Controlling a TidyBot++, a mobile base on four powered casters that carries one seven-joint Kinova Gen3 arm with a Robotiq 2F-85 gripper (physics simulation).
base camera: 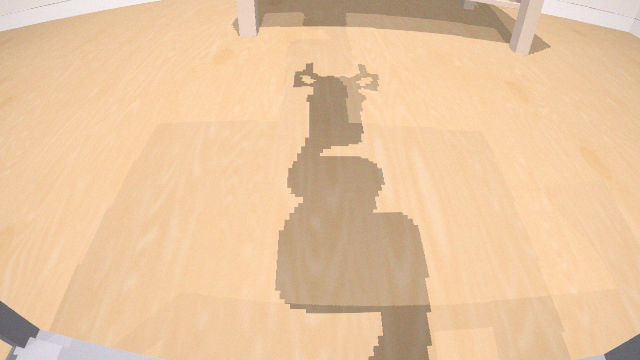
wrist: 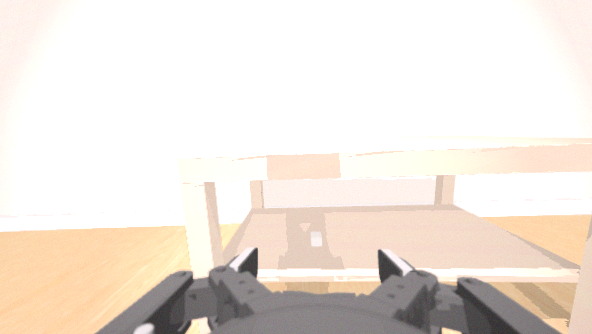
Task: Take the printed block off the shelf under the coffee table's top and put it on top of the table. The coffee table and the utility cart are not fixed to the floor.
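Frame: origin at the arm's base, x ahead, y left, z up, level; metres.
Where they show: gripper, fingertip midpoint: (wrist: 316, 262).
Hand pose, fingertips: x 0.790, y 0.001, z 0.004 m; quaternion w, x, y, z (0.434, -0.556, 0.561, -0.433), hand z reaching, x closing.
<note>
Each offset is from my fingertips to the top centre of the thing. "*": to the spot under its first point. Level surfaces: height alone.
The printed block @[0.453 m ahead, 0.006 m right, 0.222 m down] (wrist: 316, 239) is a small white block on the lower shelf (wrist: 410, 240) of the coffee table, left of the shelf's middle in the wrist view. The coffee table (wrist: 450, 161) is pale, with its top edge above the shelf; its front legs show at the top of the base camera view, the left one @[* 0.250 m ahead, 0.239 m left, 0.338 m down] (base camera: 247, 17) and the right one @[* 0.278 m ahead, 0.596 m right, 0.308 m down] (base camera: 526, 27). My gripper (wrist: 316, 262) is open and empty, in front of the shelf. The block appears between the fingertips and a little above them in the wrist view, farther off on the shelf.
The table's front left leg @[0.274 m ahead, 0.243 m left, 0.001 m down] (wrist: 202, 225) stands left of the gripper in the wrist view. A white wall with a baseboard (wrist: 100, 221) is behind the table. The arm's shadow (base camera: 350, 250) lies on the wooden floor @[0.401 m down] (base camera: 200, 200). The utility cart does not show in either view.
</note>
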